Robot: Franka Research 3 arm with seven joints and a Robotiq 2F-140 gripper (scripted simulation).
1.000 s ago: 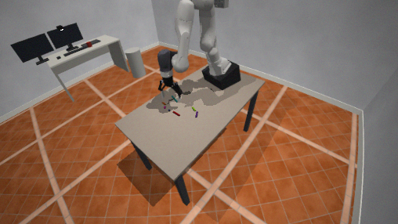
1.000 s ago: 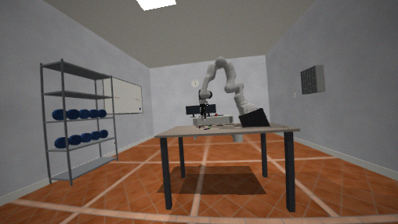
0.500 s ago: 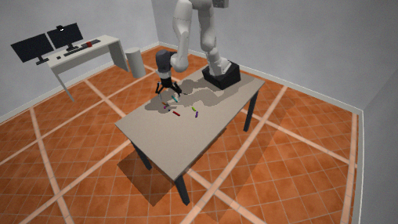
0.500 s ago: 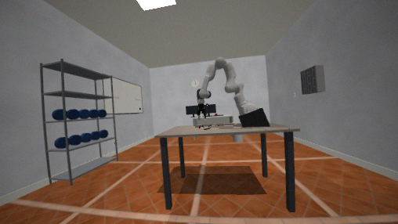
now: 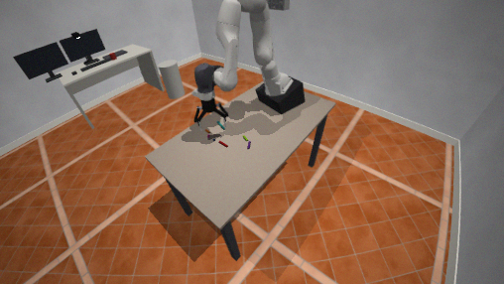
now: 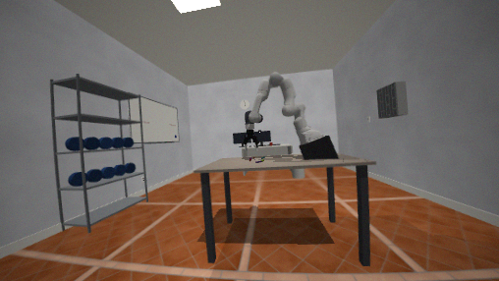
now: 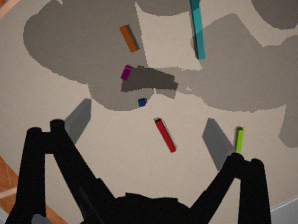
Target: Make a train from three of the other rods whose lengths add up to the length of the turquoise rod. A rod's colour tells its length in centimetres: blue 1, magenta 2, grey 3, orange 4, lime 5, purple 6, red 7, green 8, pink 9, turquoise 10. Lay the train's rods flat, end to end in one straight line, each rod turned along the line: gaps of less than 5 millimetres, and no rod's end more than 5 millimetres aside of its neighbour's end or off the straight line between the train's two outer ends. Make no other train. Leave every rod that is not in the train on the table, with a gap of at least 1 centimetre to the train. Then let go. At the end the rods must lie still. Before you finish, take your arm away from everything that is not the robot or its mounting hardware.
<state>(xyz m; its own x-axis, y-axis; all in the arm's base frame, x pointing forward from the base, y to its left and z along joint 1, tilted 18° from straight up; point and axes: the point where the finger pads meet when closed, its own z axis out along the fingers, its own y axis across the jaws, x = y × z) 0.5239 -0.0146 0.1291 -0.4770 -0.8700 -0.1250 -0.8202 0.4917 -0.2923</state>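
My hand is 20 mm short of the small blue rod, 10 mm to the right of it and 90 mm above it. From my hand the other things lie so: orange rod 90 mm to the right, 90 mm below; magenta rod 20 mm ahead, 50 mm to the right, 90 mm below; red rod 80 mm to the left, 90 mm below.
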